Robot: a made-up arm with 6 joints.
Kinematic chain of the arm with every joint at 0, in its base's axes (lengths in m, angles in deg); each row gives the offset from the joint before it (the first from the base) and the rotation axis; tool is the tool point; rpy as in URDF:
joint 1: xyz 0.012 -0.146 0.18 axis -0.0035 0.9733 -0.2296
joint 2: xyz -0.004 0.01 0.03 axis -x
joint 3: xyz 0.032 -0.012 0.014 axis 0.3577 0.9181 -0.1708
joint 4: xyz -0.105 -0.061 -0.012 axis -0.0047 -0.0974 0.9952
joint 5: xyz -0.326 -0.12 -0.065 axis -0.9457 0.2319 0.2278
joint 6: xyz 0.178 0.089 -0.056 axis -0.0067 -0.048 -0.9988
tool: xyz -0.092 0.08 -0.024 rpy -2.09 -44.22 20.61
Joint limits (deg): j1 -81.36..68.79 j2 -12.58..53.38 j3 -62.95..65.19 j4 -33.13..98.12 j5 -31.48..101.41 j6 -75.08..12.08
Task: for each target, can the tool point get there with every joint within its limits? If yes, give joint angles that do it. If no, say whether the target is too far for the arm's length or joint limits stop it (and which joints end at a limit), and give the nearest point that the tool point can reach.
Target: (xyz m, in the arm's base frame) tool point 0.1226 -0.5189 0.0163
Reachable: yes | joints -47.60 23.73 -52.67 -9.01 32.34 -58.64
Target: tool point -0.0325 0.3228 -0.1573
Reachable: no: joint limits stop it (at a limit: joint 1, joint 2, joint 3, joint 4) | nearest point -0.1219 0.0573 -0.1072 | short by 0.285 m
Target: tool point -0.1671 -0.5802 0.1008
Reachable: yes | joints -45.31 36.72 -8.31 21.74 78.66 -55.13
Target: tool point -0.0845 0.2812 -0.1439
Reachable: no: joint limits stop it (at a limit: joint 1, joint 2, joint 3, joint 4) | nearest point -0.1335 0.0606 -0.1070 | short by 0.229 m
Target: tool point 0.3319 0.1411 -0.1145
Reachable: no: joint limits stop it (at a limit: joint 1, joint 2, joint 4, joint 6) | nearest point 0.2821 -0.0417 -0.0677 | short by 0.195 m
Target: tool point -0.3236 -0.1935 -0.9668
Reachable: no: too far | nearest point -0.1933 -0.1829 -0.3411 | short by 0.639 m
